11 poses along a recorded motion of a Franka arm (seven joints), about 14 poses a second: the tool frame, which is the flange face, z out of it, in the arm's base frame.
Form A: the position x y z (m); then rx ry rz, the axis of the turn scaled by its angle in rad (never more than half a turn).
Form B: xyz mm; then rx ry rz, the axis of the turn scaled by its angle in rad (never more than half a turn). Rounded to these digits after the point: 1 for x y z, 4 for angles.
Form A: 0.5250, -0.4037, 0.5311, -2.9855, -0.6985, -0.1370
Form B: 525.0, -403.7, 531.1, -2.9855, -0.6985, -0.1370
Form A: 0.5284, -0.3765, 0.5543, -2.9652, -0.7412, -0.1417
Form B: 528.4, -376.5, 554.3, -2.9652, -0.7412, -0.1417
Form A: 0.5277, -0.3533, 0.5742, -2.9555, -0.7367, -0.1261
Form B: 527.7, -353.3, 574.2, -2.9555, -0.7367, -0.1261
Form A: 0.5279, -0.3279, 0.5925, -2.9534, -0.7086, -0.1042
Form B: 527.9, -327.9, 592.5, -2.9534, -0.7086, -0.1042
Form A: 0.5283, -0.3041, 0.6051, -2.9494, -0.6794, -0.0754
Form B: 528.3, -304.1, 605.1, -2.9494, -0.6794, -0.0754
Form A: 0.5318, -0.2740, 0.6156, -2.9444, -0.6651, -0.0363
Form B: 531.8, -274.0, 615.6, -2.9444, -0.6651, -0.0363
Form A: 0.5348, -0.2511, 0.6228, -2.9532, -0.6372, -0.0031
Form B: 534.8, -251.1, 622.8, -2.9532, -0.6372, -0.0031
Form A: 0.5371, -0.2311, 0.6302, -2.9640, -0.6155, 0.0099
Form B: 537.1, -231.1, 630.2, -2.9640, -0.6155, 0.0099
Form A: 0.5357, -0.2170, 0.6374, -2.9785, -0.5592, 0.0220
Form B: 535.7, -217.0, 637.4, -2.9785, -0.5592, 0.0220
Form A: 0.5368, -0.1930, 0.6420, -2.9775, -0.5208, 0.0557
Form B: 536.8, -193.0, 642.0, -2.9775, -0.5208, 0.0557
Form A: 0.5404, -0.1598, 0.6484, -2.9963, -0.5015, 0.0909
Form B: 540.4, -159.8, 648.4, -2.9963, -0.5015, 0.0909
